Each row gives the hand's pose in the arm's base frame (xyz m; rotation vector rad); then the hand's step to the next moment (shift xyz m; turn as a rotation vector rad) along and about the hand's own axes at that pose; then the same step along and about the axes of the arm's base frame.
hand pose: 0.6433 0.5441 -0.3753 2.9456 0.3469 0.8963
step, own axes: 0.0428 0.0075 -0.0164 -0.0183 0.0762 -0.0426
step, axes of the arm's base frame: 0.0270 0.0019 0.0378 -0.0231 -0.0794 0.0335
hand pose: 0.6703 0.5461 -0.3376 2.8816 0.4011 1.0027
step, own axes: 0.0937 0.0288 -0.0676 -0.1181 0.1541 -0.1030
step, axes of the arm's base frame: 0.0353 -0.0046 0.1136 -0.1183 -0.1824 0.0323
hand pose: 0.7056 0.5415 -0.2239 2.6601 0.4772 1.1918
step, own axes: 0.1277 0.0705 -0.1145 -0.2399 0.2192 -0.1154
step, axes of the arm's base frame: 0.0090 -0.0147 0.1846 -0.1900 -0.2868 -0.0243
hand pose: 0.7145 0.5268 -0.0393 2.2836 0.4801 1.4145
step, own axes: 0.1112 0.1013 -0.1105 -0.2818 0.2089 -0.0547
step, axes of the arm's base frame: -0.0448 -0.0145 0.1806 -0.1538 -0.3083 -0.0857
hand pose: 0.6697 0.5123 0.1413 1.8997 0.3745 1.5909
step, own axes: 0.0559 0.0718 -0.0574 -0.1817 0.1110 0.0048
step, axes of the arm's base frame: -0.0543 -0.0064 0.0926 -0.0568 -0.1918 -0.0731
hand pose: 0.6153 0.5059 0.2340 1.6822 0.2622 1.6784
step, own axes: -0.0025 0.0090 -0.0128 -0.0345 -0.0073 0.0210
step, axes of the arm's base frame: -0.0153 -0.0035 0.0020 0.0177 -0.0232 -0.0288
